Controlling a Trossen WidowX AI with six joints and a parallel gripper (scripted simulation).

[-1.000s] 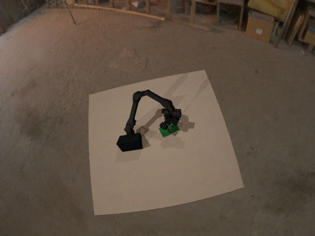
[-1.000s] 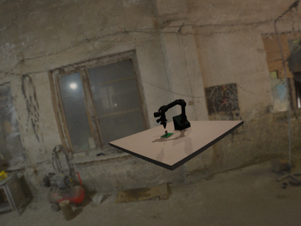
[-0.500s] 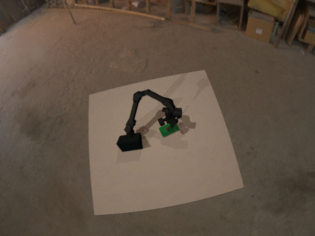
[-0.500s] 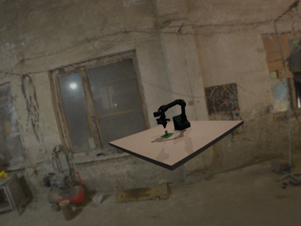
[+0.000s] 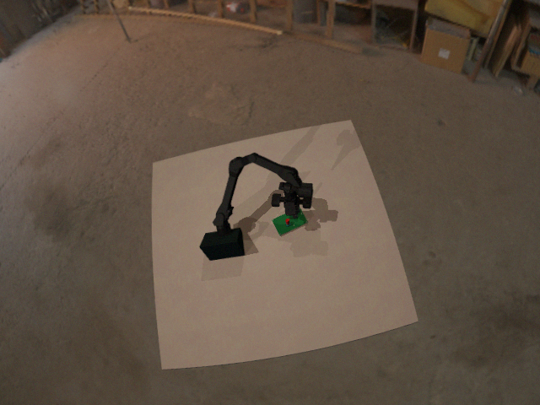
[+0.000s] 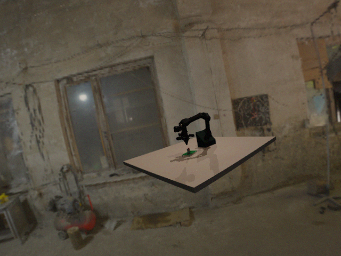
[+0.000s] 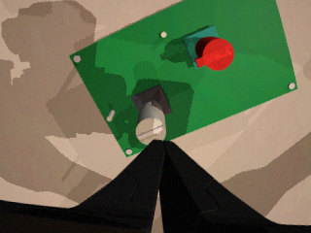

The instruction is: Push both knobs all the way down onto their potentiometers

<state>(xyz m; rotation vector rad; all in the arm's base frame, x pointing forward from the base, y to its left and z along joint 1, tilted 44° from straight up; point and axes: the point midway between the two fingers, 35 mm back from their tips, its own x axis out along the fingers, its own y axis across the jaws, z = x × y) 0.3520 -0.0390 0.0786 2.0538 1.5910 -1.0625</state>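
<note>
My gripper tip is 1 cm short of the grey knob, 1 cm to the right of it and 5 cm above it. From my gripper tip the other things lie so: red knob: 4 cm behind, 3 cm to the right, 6 cm below.
</note>
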